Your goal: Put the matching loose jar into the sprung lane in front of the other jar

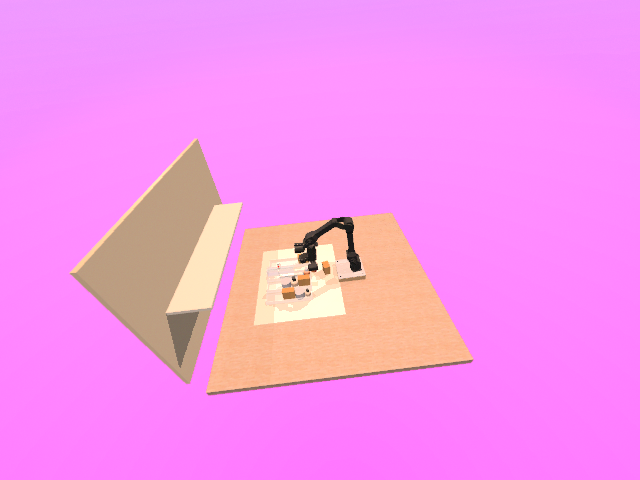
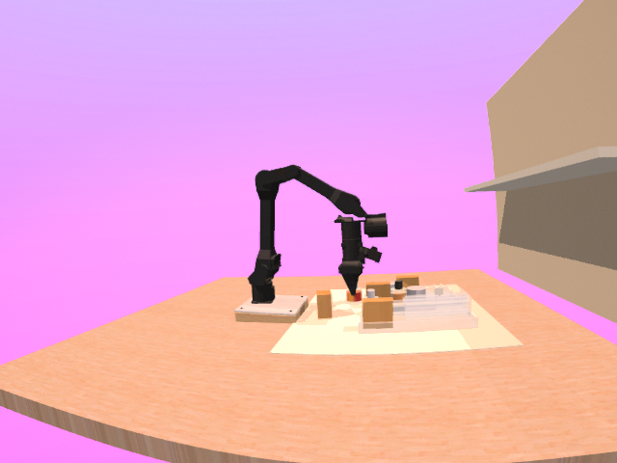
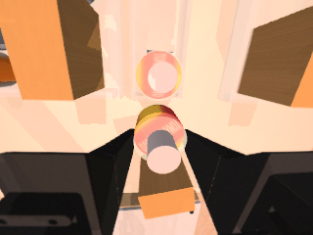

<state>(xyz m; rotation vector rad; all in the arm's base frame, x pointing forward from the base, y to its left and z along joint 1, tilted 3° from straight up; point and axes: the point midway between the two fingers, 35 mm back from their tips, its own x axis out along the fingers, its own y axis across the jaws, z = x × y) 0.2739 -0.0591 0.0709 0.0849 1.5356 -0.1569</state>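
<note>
Now: gripper tip 9 cm past the block and 3 cm above it. From my gripper tip the other things lie so: shelf (55 cm ahead, 6 cm to the right, 31 cm above); clear lane rack (20 cm ahead, 5 cm to the right, 4 cm below).
</note>
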